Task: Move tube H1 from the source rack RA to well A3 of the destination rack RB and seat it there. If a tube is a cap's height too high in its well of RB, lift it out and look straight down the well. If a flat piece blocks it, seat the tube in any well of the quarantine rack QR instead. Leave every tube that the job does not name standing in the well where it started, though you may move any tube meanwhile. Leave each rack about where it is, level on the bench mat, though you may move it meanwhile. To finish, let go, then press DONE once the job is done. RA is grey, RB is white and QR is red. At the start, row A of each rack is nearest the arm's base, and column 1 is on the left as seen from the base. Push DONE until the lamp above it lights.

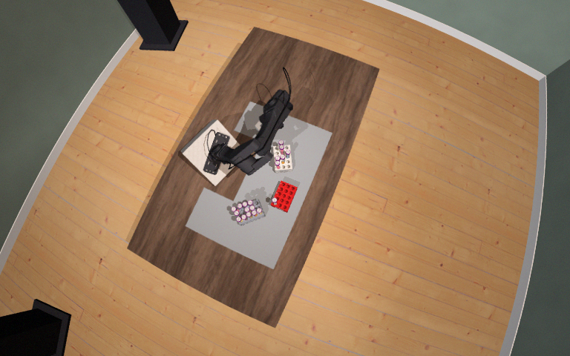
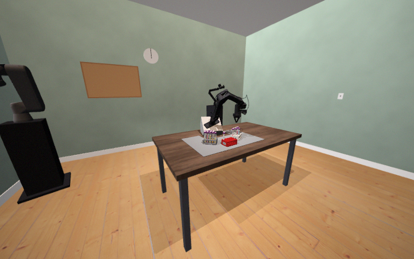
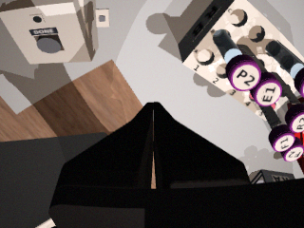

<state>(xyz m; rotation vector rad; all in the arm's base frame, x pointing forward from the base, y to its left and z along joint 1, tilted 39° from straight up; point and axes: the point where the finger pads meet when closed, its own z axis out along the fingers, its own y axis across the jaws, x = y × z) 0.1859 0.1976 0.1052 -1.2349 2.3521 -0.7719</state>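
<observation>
Right now the DONE button box is 12 cm below my hand, 7 cm to the left of it and 7 cm behind it. Also, from my hand: tube H1 (32 cm to the right, 10 cm below, 7 cm ahead); red rack QR (28 cm to the right, 14 cm below, 11 cm ahead); white rack RB (14 cm below, 9 cm to the right, 6 cm ahead).
</observation>
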